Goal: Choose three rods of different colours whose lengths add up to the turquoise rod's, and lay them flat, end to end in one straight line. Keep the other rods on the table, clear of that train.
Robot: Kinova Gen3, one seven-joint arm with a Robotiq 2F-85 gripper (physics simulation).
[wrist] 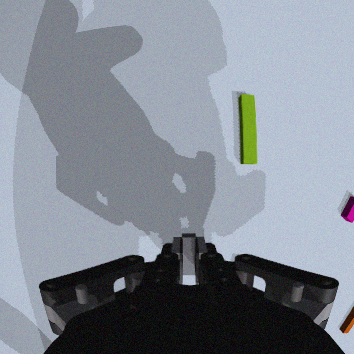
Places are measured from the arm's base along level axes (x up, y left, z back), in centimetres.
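Where they show: gripper, fingertip midpoint: (188, 248).
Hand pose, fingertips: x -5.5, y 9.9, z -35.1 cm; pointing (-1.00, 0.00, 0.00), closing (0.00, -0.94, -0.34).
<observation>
Things, the pixels of their centre, and the offset from my fingertips. Level surfaces: height alone.
- narrow grey rod, body centre: (188, 254) dx +0.3, dy -0.1, dz +0.3 cm
- lime green rod, body centre: (247, 128) dx +0.3, dy -1.1, dz -9.7 cm
- magenta rod, body centre: (351, 208) dx +0.3, dy -12.8, dz -7.2 cm
- orange rod, body centre: (352, 316) dx +0.3, dy -21.2, dz +3.4 cm
- pale blue table top, surface height: dx -0.2 cm
My gripper (188, 248) is at the bottom centre of the wrist view, its fingers shut on a narrow grey rod (188, 257). The rod points away from the palm, and its near part is hidden by the gripper. A lime green rod (248, 129) lies flat, right of centre and beyond the fingertips, apart from them. Part of a magenta rod (350, 210) shows at the right edge. Part of an orange rod (348, 321) shows at the lower right edge. The turquoise rod does not show in this view.
The pale blue table top (300, 60) extends under the rods. The arm's and gripper's dark shadows fall across its left and middle. The magenta and orange rods lie to the right of the gripper. The gripper body hides the bottom centre.
</observation>
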